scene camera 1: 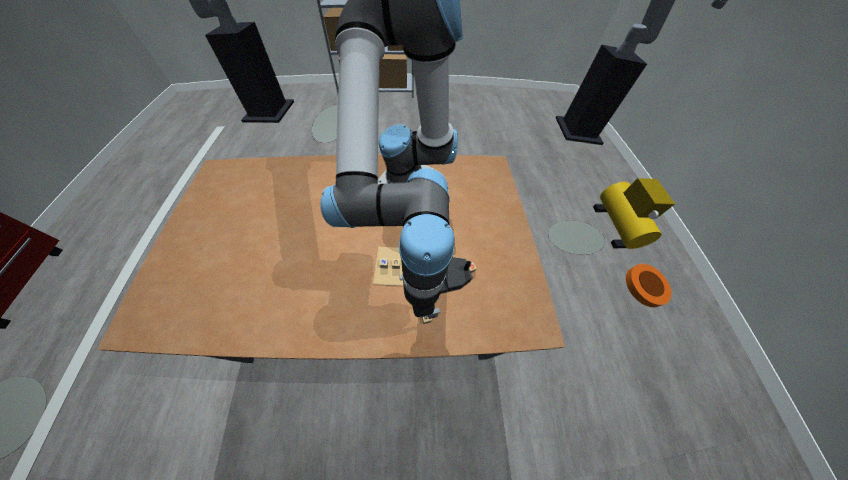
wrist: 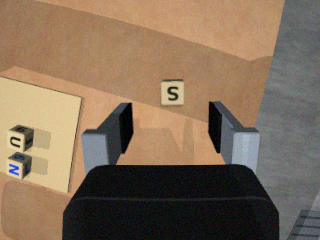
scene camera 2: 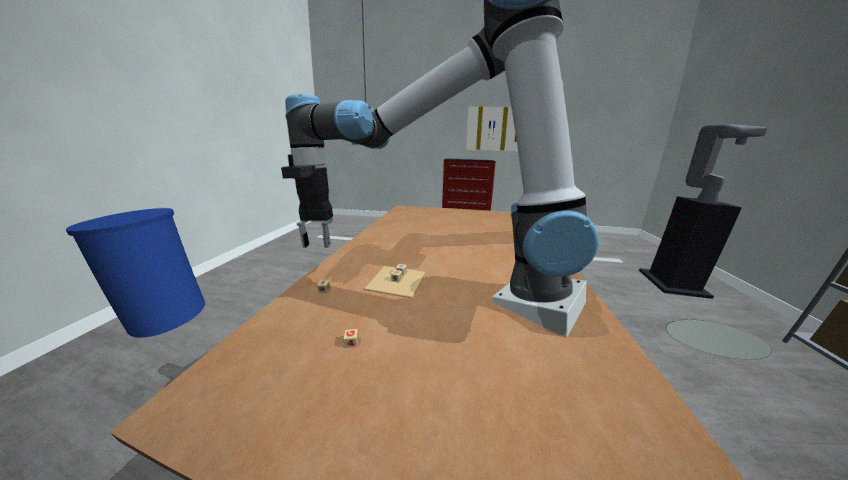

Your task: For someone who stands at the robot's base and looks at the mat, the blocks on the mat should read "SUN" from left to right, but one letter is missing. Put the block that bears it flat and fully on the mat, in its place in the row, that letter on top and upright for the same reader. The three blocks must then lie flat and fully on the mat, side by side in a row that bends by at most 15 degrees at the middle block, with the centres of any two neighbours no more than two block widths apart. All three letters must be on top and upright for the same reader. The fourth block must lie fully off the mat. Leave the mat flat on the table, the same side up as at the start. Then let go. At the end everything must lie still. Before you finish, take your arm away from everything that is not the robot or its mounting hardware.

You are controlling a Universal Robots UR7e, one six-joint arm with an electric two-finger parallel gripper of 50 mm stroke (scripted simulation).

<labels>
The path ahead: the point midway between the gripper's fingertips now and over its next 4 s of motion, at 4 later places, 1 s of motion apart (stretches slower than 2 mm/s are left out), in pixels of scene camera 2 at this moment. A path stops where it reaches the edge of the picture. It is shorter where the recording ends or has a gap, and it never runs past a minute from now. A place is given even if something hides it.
My gripper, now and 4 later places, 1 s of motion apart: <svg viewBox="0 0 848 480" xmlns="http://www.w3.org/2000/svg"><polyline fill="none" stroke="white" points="316,246 315,250 316,257 318,261 319,264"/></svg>
</labels>
